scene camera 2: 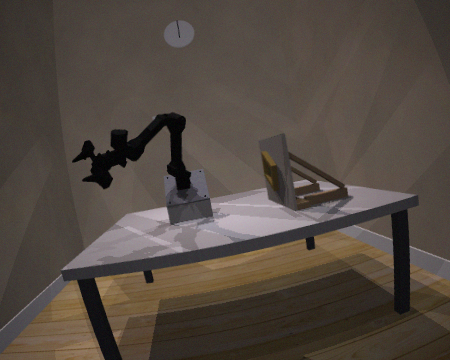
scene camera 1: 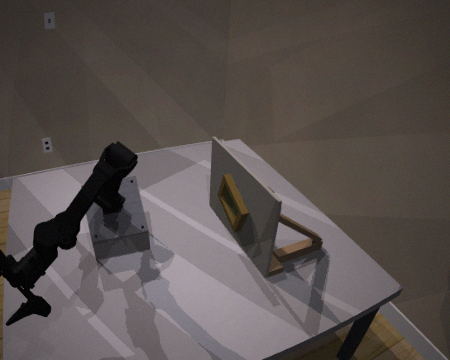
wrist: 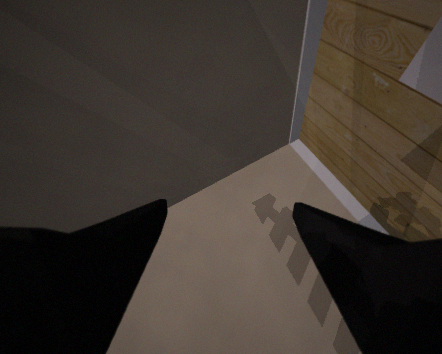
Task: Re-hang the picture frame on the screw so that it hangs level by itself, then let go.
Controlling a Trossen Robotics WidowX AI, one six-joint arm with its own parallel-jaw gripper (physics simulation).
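Places are measured from the arm's base along level axes (x ahead, y left, z up), in centimetres.
Pixels of known places: gripper, between the fingertips: (scene camera 2: pixel 77 170) (wrist: pixel 230 207); arm's base, origin of its link: (scene camera 2: pixel 183 184) (scene camera 1: pixel 110 204).
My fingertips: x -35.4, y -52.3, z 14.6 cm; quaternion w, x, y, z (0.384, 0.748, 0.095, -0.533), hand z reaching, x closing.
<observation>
Ahead of a thing's pixels: the offset from my fingertips to its top centre. "pt": to the spot under its first point.
The picture frame {dx +75.7, dy +38.5, dz -5.8 cm} (scene camera 1: pixel 239 196) (scene camera 2: pixel 274 175), yellow-brown with a dark greenish middle, is against the front of an upright grey board {pt dx +77.3, dy +23.3, dz -10.3 cm} (scene camera 1: pixel 260 215) (scene camera 2: pixel 277 147). It is tilted: its long edges slope down toward the board's near side, out of line with the board's top edge. The screw does not show; the frame or the distance hides it. My gripper (scene camera 2: pixel 79 170) (wrist: pixel 230 207) is open and empty, raised beyond the side of the arm's base away from the board, far from the frame. In scene camera 1 it is partly cut off by the left edge.
Wooden braces {pt dx +92.5, dy +20.5, dz -27.3 cm} (scene camera 1: pixel 295 248) (scene camera 2: pixel 325 196) support the board from behind on the table (scene camera 1: pixel 350 280) (scene camera 2: pixel 240 247). The arm stands on a grey base block (scene camera 1: pixel 122 242) (scene camera 2: pixel 191 212). The wrist view shows walls and wooden floor (wrist: pixel 350 100) beyond the fingers.
</observation>
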